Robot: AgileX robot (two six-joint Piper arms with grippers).
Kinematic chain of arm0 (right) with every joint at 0, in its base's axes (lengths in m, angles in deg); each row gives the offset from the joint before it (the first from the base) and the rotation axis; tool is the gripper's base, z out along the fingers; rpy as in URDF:
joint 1: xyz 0 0 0.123 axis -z
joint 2: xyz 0 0 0 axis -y
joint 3: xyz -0.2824 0 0.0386 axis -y
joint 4: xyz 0.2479 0 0.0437 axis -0.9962 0 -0.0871
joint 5: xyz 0 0 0 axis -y
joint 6: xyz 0.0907 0 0.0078 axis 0.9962 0 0.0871
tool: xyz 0 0 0 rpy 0 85 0
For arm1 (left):
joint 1: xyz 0 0 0.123 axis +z
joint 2: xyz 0 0 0 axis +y
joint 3: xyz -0.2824 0 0.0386 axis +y
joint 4: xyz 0.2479 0 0.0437 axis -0.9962 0 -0.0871
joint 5: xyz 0 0 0 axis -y
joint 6: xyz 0.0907 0 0.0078 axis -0.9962 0 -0.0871
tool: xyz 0 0 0 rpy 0 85 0
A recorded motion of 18 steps. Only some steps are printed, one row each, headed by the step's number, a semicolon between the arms.
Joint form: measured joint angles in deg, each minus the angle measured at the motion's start. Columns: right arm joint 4, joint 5, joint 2, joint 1, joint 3, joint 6; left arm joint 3, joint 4, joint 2, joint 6, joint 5, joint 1.
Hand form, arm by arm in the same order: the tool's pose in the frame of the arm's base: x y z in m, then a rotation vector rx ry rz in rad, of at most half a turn. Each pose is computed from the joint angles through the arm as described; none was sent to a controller.
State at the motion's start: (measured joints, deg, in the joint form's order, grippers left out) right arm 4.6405 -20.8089 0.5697 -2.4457 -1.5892 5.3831; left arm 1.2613 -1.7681 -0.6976 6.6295 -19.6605 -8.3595
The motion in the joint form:
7: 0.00 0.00 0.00 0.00 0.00 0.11; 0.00 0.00 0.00 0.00 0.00 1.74
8: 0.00 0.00 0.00 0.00 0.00 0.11; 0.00 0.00 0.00 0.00 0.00 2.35
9: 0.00 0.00 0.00 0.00 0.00 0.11; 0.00 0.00 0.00 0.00 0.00 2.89
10: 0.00 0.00 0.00 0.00 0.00 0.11; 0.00 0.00 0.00 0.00 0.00 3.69
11: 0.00 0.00 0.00 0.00 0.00 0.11; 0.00 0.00 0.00 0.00 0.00 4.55
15: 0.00 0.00 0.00 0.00 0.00 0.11; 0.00 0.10 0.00 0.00 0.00 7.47
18: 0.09 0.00 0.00 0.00 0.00 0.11; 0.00 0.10 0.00 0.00 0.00 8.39
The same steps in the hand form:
7: 0.0530 -0.0004 0.1717 -0.0011 1.8633 0.0167; 0.0530 -0.0052 0.1754 0.0193 1.8383 -0.1323
8: 0.0530 -0.0004 0.1717 -0.0011 1.8633 0.0167; 0.0531 -0.0046 0.1754 0.0095 1.8381 -0.1248
9: 0.0530 -0.0004 0.1717 -0.0011 1.8633 0.0167; 0.0531 -0.0041 0.1754 0.0008 1.8380 -0.1182
10: 0.0530 -0.0004 0.1717 -0.0011 1.8633 0.0167; 0.0532 -0.0034 0.1754 -0.0120 1.8377 -0.1084
11: 0.0530 -0.0004 0.1717 -0.0011 1.8633 0.0167; 0.0532 -0.0026 0.1754 -0.0258 1.8373 -0.0979
15: 0.0530 -0.0004 0.1717 -0.0011 1.8633 0.0167; 0.0533 0.0001 0.1754 -0.0737 1.8354 -0.0639
18: 0.0530 -0.0004 0.1717 -0.0021 1.8633 0.0152; 0.0533 0.0009 0.1754 -0.0884 1.8346 -0.0526

